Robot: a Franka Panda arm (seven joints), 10 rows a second.
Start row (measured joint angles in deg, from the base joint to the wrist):
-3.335, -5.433, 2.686, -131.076, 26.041, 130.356, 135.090
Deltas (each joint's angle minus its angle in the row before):
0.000, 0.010, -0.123, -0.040, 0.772, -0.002, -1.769
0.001, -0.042, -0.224, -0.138, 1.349, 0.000, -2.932
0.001, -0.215, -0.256, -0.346, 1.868, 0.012, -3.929
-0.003, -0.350, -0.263, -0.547, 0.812, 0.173, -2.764
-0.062, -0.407, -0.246, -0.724, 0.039, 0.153, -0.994
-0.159, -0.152, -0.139, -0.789, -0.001, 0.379, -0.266
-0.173, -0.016, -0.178, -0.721, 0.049, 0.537, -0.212
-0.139, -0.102, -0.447, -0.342, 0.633, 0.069, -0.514
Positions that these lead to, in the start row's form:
-3.335, -5.423, 2.563, -131.116, 26.813, 130.354, 133.321
-3.334, -5.465, 2.339, -131.254, 28.162, 130.354, 130.389
-3.333, -5.680, 2.083, -131.600, 30.030, 130.366, 126.460
-3.336, -6.030, 1.820, -132.147, 30.842, 130.539, 123.696
-3.398, -6.437, 1.574, -132.871, 30.881, 130.692, 122.702
-3.557, -6.589, 1.435, -133.660, 30.880, 131.071, 122.436
-3.730, -6.605, 1.257, -134.381, 30.929, 131.608, 122.224
-3.869, -6.707, 0.810, -134.723, 31.562, 131.677, 121.710

